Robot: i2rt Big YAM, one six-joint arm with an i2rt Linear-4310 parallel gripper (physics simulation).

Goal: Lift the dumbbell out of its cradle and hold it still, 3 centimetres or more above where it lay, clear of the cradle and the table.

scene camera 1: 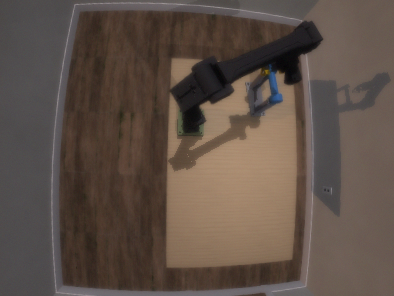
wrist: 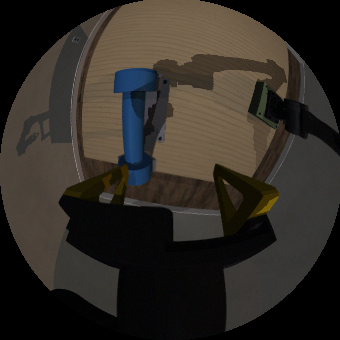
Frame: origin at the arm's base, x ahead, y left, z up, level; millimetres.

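Where they show: gripper, between the fingertips: (scene camera 1: pixel 270 73) (wrist: pixel 170 168); arm's base, origin of its link: (scene camera 1: pixel 190 122) (wrist: pixel 272 106).
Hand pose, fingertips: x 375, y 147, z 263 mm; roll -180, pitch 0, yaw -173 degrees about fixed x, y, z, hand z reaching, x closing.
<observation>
Each offset is from my fingertips to the top centre of the thing. "spot": to the spot under its first point. Level surfaces: height alone.
A blue dumbbell {dx +65, dy -12, dz -57 mm} (scene camera 1: pixel 273 86) (wrist: pixel 133 125) rests across the top of its grey cradle {spot: dx +77, dy -53, dz -309 mm} (scene camera 1: pixel 258 104) (wrist: pixel 161 112), near the table's upper right corner in the scene view. In the wrist view it runs up and down, left of the middle, with its lower end beside the left fingertip. My gripper (wrist: pixel 170 168) is open, with nothing between its yellow fingers. The dumbbell lies mostly beyond the fingertips and left of the gap between them. In the scene view one yellow finger shows by the dumbbell's upper end; the arm hides that end and the other finger. Contact cannot be told.
The pale wooden table {dz -317 mm} (scene camera 1: pixel 232 210) (wrist: pixel 210 115) carries the cradle and the arm's green base plate (scene camera 1: pixel 183 132) (wrist: pixel 258 100). The dark arm (scene camera 1: pixel 265 55) spans above the table's upper part in the scene view. A power outlet (scene camera 1: pixel 327 190) (wrist: pixel 76 39) is beyond the table.
</observation>
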